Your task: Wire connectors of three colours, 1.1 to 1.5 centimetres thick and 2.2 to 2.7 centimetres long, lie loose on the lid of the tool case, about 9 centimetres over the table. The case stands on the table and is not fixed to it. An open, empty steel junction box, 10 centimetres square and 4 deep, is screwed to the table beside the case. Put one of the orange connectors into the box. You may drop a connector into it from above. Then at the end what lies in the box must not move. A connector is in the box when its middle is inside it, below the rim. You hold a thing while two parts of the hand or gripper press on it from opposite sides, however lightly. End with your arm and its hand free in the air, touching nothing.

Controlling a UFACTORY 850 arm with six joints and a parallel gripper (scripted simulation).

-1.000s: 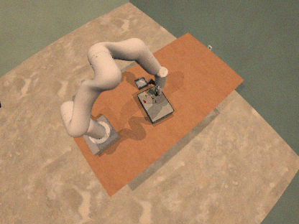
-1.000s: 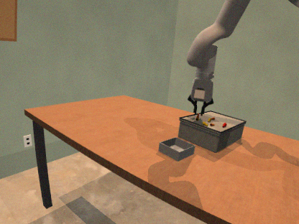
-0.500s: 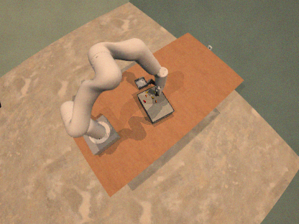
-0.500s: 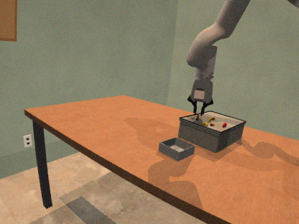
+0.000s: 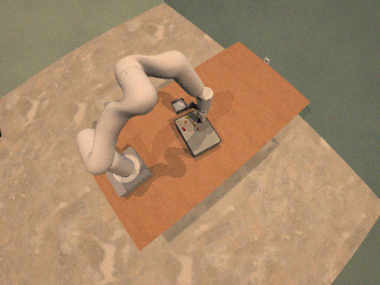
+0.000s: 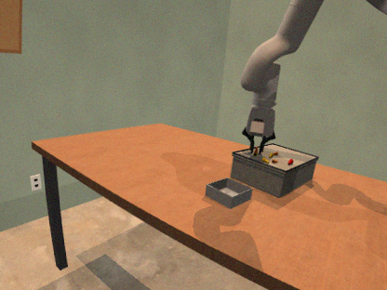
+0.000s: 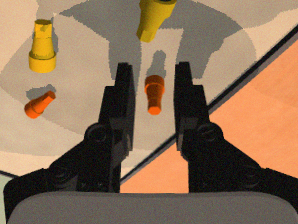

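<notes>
Right now my hand is 70 mm past the grey tool case, 50 mm to the left of it and 50 mm above it. The rest, counted from my hand: red connector (140 mm behind, 20 mm to the left, 10 mm below).
</notes>
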